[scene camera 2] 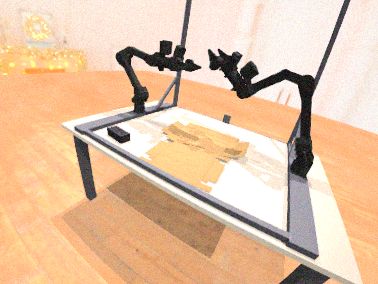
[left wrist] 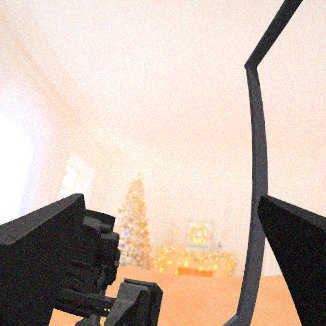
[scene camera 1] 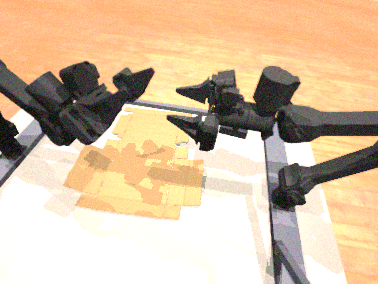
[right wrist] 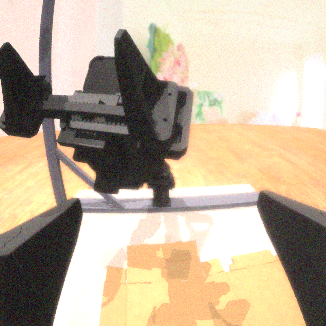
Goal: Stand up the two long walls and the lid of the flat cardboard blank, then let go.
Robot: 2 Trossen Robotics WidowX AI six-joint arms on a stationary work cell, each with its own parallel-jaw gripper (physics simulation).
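Observation:
The tan cardboard blank lies spread out on the table, its panels down; small flaps at its far side in scene camera 2 look slightly raised. I cannot tell its long walls from its lid for certain. Arm shadows fall across it. My left gripper is open and empty, high above the table and tilted upward. My right gripper is open and empty, high above the blank, facing the left one. Neither touches the cardboard.
The two grippers are close together in the air. A black block lies near the table's left end in scene camera 2. A dark metal frame runs around the white table, with upright posts rising from it.

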